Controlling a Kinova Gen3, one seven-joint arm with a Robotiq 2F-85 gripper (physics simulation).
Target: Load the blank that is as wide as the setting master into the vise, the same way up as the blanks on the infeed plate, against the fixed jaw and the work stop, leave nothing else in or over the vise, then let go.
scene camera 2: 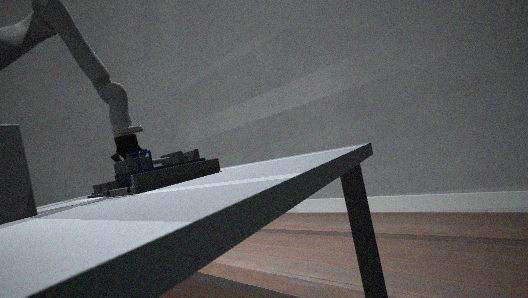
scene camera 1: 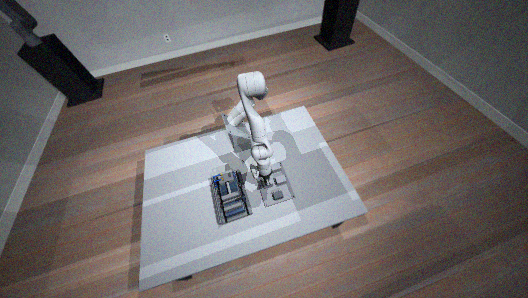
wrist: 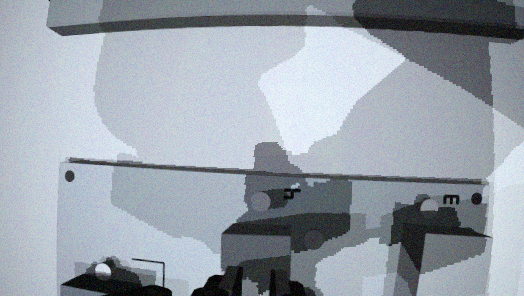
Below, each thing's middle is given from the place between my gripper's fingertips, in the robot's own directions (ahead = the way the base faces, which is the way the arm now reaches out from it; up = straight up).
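I consider the infeed plate (wrist: 116, 213) and how my hand stands to it: my hand is 4 cm to the right of the plate, and it is also 4 cm above it.
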